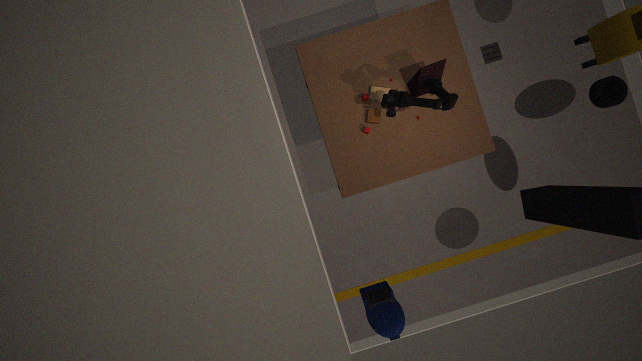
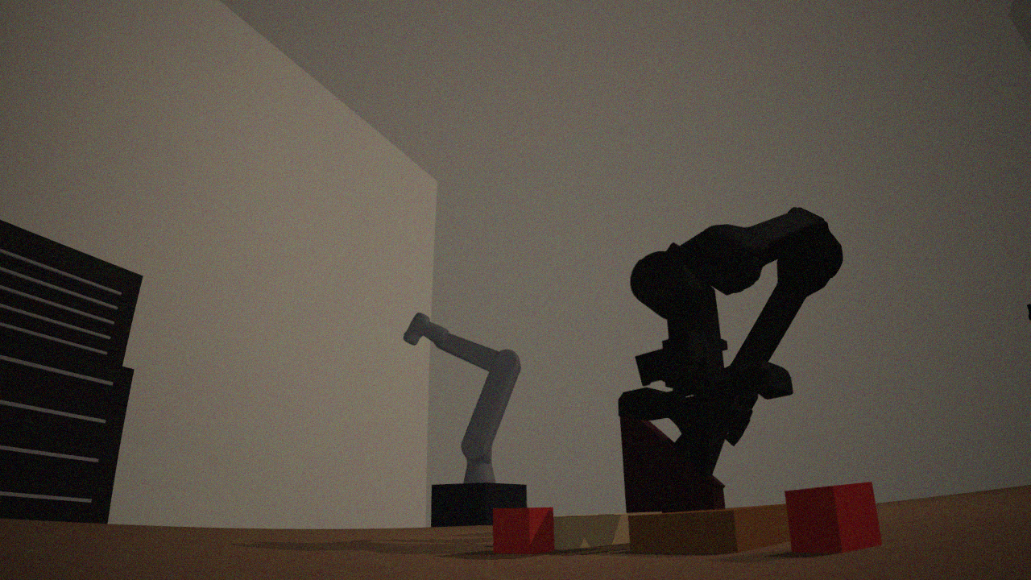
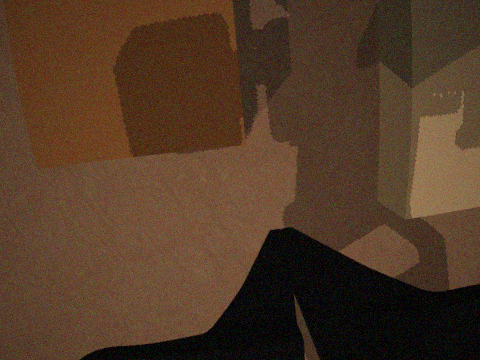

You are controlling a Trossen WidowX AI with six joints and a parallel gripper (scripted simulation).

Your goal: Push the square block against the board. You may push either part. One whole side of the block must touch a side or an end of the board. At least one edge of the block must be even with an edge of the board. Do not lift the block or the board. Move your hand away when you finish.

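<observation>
Right now my gripper tip is 14 cm to the left of the cream board, 5 cm above it and 2 cm short of it. Round my gripper tip: orange-brown square block 10 cm ahead, 5 cm below, 3 cm to the left.
</observation>
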